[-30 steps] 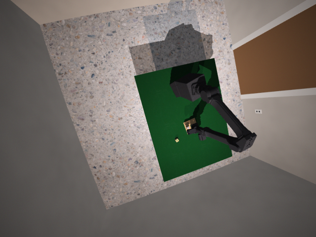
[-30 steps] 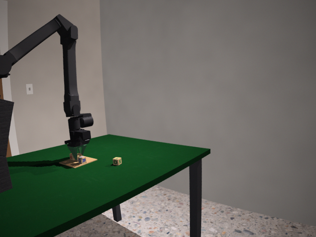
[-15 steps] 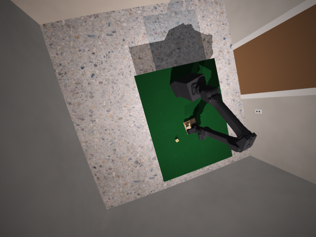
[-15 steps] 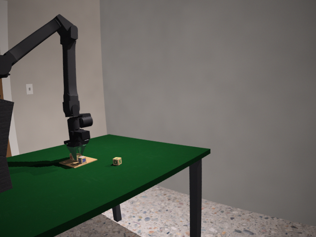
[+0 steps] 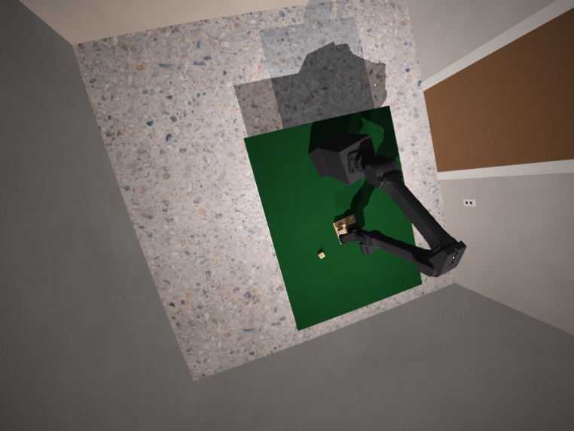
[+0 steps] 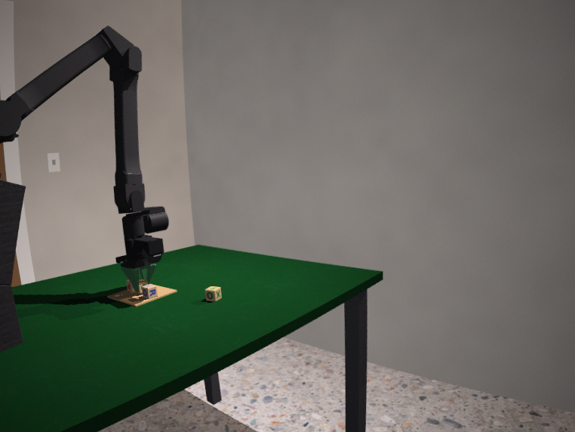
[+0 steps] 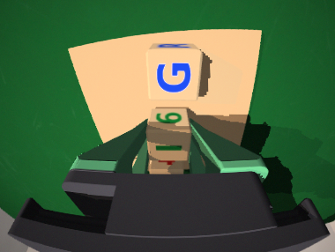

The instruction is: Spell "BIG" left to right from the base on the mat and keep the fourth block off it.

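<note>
My hand is right at the I block. Round my hand: tan mat (20 mm below); B block (50 mm to the left).
</note>
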